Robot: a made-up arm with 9 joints.
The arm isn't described. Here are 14 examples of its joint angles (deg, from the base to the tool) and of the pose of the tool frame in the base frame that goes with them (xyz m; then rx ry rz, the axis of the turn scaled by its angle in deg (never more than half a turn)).
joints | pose
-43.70 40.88 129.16 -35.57 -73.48 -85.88 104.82 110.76 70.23 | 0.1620 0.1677 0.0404 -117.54 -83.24 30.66
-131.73 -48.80 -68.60 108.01 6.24 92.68 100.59 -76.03 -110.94 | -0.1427 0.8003 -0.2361 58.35 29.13 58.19
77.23 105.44 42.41 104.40 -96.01 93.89 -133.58 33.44 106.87 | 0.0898 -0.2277 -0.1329 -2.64 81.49 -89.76
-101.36 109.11 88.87 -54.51 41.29 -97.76 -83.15 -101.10 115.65 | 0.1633 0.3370 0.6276 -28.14 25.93 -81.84
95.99 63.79 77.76 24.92 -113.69 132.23 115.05 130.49 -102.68 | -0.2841 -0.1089 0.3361 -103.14 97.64 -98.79
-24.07 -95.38 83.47 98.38 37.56 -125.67 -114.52 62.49 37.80 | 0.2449 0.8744 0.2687 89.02 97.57 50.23
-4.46 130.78 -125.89 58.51 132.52 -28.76 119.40 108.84 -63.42 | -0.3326 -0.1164 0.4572 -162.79 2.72 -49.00
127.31 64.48 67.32 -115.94 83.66 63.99 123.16 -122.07 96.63 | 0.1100 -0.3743 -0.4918 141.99 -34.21 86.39
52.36 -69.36 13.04 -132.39 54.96 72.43 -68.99 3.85 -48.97 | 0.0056 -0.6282 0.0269 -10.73 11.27 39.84
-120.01 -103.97 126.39 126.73 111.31 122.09 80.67 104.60 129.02 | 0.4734 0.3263 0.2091 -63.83 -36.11 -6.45
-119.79 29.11 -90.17 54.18 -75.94 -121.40 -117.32 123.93 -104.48 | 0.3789 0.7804 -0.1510 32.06 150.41 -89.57
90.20 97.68 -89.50 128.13 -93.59 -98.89 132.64 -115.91 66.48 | -0.4066 -0.4940 0.0053 -51.48 -43.06 33.84
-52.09 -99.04 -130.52 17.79 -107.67 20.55 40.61 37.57 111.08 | -0.2089 0.3994 0.1178 6.31 -5.95 -35.25
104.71 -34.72 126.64 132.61 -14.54 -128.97 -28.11 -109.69 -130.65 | 0.5591 -0.2680 0.6742 98.24 -71.79 -60.17
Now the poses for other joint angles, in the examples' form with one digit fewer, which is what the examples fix.
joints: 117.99 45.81 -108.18 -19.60 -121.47 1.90 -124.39 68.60 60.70
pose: 0.094 -0.515 0.690 66.8 -1.8 151.6
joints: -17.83 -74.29 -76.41 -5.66 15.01 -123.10 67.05 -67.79 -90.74
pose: -0.030 0.167 -0.188 -133.2 30.2 28.0
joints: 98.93 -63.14 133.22 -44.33 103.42 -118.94 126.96 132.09 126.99
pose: 0.156 -0.007 -0.046 16.8 -30.9 -107.1
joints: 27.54 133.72 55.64 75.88 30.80 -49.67 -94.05 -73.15 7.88
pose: -0.095 -0.389 -0.430 69.7 -32.6 -100.6
